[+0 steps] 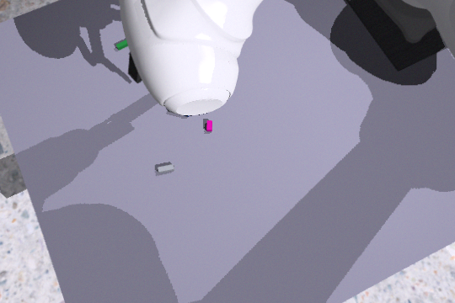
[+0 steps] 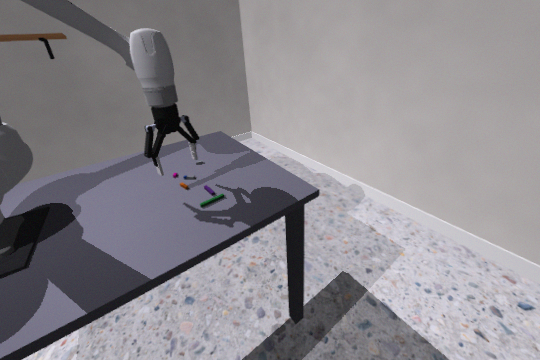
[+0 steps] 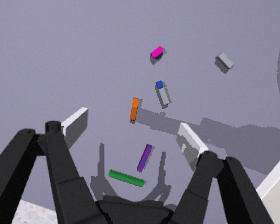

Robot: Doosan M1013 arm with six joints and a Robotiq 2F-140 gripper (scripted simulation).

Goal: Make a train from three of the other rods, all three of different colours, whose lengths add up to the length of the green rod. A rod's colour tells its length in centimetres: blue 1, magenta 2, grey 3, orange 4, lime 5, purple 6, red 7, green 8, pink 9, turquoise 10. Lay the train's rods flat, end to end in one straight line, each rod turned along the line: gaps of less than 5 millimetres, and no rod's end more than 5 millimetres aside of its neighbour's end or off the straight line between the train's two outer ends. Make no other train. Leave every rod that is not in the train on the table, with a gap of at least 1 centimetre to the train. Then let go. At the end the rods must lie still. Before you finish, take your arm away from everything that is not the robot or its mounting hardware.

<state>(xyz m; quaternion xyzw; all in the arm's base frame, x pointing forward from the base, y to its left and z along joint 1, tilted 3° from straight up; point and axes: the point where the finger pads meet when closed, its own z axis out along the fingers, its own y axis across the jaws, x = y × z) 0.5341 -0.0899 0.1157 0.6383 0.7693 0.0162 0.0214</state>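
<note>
Right now the orange rod is 10 cm below my hand. Also, from my hand: magenta rod 11 cm to the left, 10 cm below; blue rod 10 cm below, 6 cm to the left, 3 cm ahead; purple rod 10 cm below, 9 cm to the right, 6 cm ahead.
</note>
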